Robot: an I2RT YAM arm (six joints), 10 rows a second.
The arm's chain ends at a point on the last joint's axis. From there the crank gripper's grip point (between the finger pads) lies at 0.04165 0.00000 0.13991 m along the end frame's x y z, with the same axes.
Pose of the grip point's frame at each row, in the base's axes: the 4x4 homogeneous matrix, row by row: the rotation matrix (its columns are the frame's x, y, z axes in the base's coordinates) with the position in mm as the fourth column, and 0 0 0 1 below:
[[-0.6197 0.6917 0.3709 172.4], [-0.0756 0.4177 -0.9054 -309.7], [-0.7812 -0.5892 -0.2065 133.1], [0 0 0 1]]
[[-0.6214 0.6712 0.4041 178.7], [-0.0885 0.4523 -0.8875 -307.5], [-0.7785 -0.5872 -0.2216 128.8], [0 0 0 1]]
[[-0.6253 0.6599 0.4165 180.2], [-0.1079 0.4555 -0.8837 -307.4], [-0.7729 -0.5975 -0.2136 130.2], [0 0 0 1]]
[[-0.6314 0.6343 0.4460 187.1], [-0.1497 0.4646 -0.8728 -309.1], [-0.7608 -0.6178 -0.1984 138.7], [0 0 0 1]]
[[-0.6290 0.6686 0.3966 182.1], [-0.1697 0.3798 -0.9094 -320.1], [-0.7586 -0.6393 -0.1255 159.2], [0 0 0 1]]
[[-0.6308 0.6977 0.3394 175.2], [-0.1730 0.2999 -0.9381 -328.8], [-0.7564 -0.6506 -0.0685 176.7], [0 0 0 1]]
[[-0.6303 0.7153 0.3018 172.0], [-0.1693 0.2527 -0.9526 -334.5], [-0.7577 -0.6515 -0.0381 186.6], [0 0 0 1]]
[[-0.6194 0.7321 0.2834 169.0], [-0.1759 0.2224 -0.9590 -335.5], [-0.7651 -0.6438 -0.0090 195.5], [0 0 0 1]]
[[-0.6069 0.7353 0.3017 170.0], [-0.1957 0.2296 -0.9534 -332.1], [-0.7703 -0.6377 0.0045 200.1], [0 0 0 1]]
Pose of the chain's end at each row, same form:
[[-0.6197 0.6917 0.3709 146.3], [-0.0756 0.4177 -0.9054 -179.9], [-0.7812 -0.5892 -0.2065 194.5], [0 0 0 1]]
[[-0.6214 0.6712 0.4041 148.0], [-0.0885 0.4523 -0.8875 -179.6], [-0.7785 -0.5872 -0.2216 192.2], [0 0 0 1]]
[[-0.6253 0.6599 0.4165 148.0], [-0.1079 0.4555 -0.8837 -179.3], [-0.7729 -0.5975 -0.2136 192.3], [0 0 0 1]]
[[-0.6314 0.6343 0.4460 151.0], [-0.1497 0.4646 -0.8728 -180.8], [-0.7608 -0.6178 -0.1984 198.1], [0 0 0 1]]
[[-0.6290 0.6686 0.3966 152.8], [-0.1697 0.3798 -0.9094 -185.8], [-0.7586 -0.6393 -0.1255 208.4], [0 0 0 1]]
[[-0.6308 0.6977 0.3394 154.0], [-0.1730 0.2999 -0.9381 -190.3], [-0.7564 -0.6506 -0.0685 217.8], [0 0 0 1]]
[[-0.6303 0.7153 0.3018 156.0], [-0.1693 0.2527 -0.9526 -194.2], [-0.7577 -0.6515 -0.0381 223.5], [0 0 0 1]]
[[-0.6194 0.7321 0.2834 155.1], [-0.1759 0.2224 -0.9590 -194.0], [-0.7651 -0.6438 -0.0090 228.6], [0 0 0 1]]
[[-0.6069 0.7353 0.3017 153.1], [-0.1957 0.2296 -0.9534 -190.6], [-0.7703 -0.6377 0.0045 231.6], [0 0 0 1]]

